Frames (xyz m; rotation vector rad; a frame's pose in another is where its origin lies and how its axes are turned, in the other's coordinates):
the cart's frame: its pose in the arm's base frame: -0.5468 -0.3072 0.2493 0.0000 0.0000 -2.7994
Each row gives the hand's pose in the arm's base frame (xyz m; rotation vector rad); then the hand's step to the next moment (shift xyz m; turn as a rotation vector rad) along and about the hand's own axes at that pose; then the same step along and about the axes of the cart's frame.
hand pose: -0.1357 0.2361 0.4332 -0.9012 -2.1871 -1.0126
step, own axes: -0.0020 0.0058 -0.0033 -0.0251 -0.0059 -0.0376
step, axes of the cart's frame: -0.0058 0.0026 0.0029 -0.0036 0.0454 0.0006
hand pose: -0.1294 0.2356 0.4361 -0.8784 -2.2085 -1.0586
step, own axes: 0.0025 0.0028 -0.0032 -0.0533 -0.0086 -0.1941
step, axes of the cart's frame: -0.0008 0.0008 0.0048 0.0007 0.1904 0.0659
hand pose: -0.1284 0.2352 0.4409 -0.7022 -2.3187 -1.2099
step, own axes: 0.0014 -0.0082 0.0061 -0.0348 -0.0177 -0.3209
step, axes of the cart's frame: 0.0061 -0.0037 -0.0075 0.0387 0.2898 0.1378
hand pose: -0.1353 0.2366 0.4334 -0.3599 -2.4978 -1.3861
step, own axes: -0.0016 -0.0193 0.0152 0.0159 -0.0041 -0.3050
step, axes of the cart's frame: 0.0053 -0.0050 -0.0235 0.0722 0.2513 0.1578
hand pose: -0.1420 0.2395 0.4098 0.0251 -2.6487 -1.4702
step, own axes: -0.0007 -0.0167 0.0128 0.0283 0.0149 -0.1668
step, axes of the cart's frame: 0.0006 -0.0023 -0.0209 0.0546 0.1239 0.1026
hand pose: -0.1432 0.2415 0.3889 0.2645 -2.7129 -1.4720
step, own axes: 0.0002 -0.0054 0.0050 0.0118 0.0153 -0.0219
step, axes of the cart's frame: -0.0003 -0.0012 -0.0073 0.0144 0.0076 0.0243
